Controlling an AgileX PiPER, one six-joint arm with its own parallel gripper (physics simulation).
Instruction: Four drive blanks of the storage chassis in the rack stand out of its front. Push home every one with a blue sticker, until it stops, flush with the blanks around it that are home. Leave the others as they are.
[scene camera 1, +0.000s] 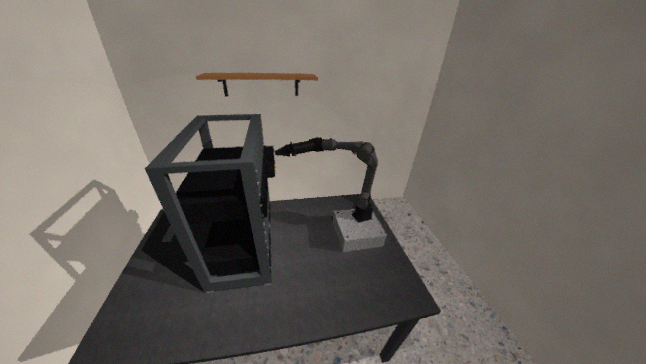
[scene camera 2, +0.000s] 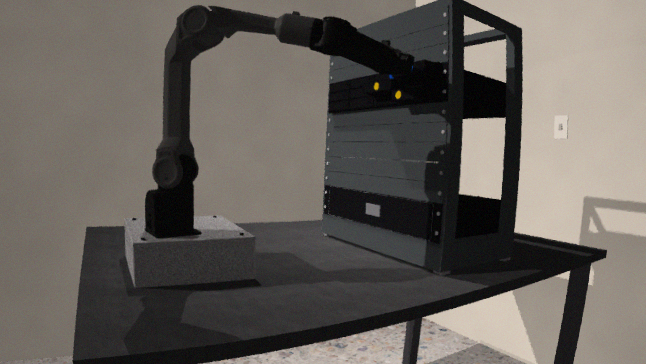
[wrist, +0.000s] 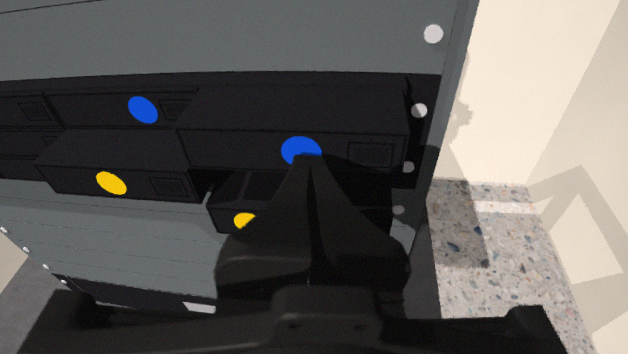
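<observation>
The black storage chassis (scene camera 2: 344, 98) sits in the upper part of the rack. In the wrist view, the top right blank (wrist: 260, 150) with a blue sticker (wrist: 300, 146) stands far out. Left of it, a blank (wrist: 90, 110) with a blue sticker (wrist: 143, 109) looks flush with its left neighbour. A yellow-stickered blank (wrist: 145, 184) below that stands out, and so does a lower right blank (wrist: 222, 215) with a yellow sticker, partly hidden by my gripper. My gripper (wrist: 307, 173) (scene camera 1: 277, 152) is shut and empty, its tip over the right blue sticker's lower edge; whether it touches is unclear.
The grey rack (scene camera 1: 251, 145) (scene camera 2: 451, 165) stands on the dark table (scene camera 1: 320, 300) (scene camera 2: 300, 310). Grey panels (scene camera 2: 385, 132) lie below the chassis, with another black unit (scene camera 2: 400, 220) lower down. The arm stands on a speckled block (scene camera 1: 362, 242) (scene camera 2: 195, 262). A wooden shelf (scene camera 1: 257, 76) hangs on the wall.
</observation>
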